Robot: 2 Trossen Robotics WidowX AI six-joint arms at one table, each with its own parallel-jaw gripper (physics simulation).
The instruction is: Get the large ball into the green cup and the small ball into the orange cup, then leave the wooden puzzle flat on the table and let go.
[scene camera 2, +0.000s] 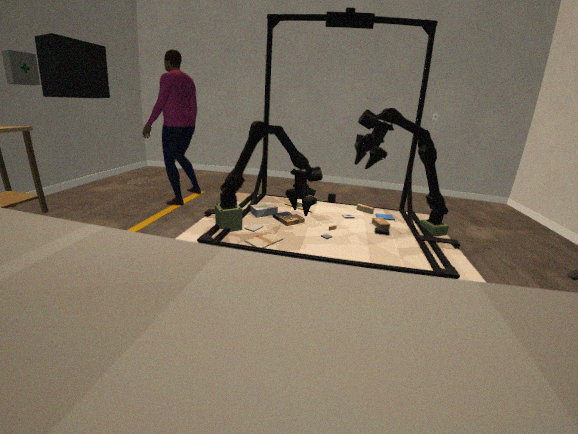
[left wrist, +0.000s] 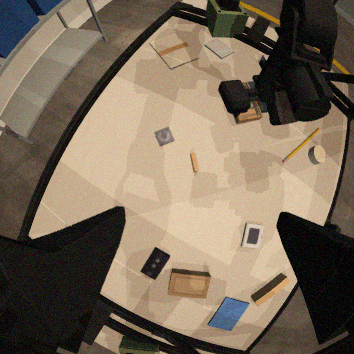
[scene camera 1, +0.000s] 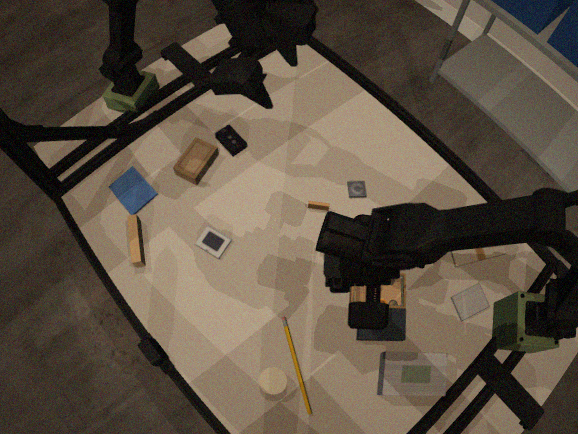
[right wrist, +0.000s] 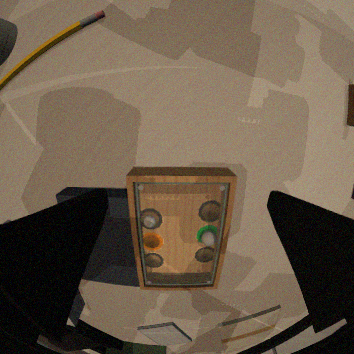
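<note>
The wooden puzzle lies flat beside a dark box, under my right gripper. In the right wrist view its clear cover shows the large ball at the green cup, overlapping the lower part of its ring. The small ball sits in a plain cup above the orange cup, which holds no ball. My right gripper is open and empty, with its fingers on either side above the puzzle. My left gripper is open and empty, high above the table.
The dark box touches or nearly touches the puzzle's side. A clear case, a pencil and a round item lie nearby. A small wooden block and a grey square lie farther off.
</note>
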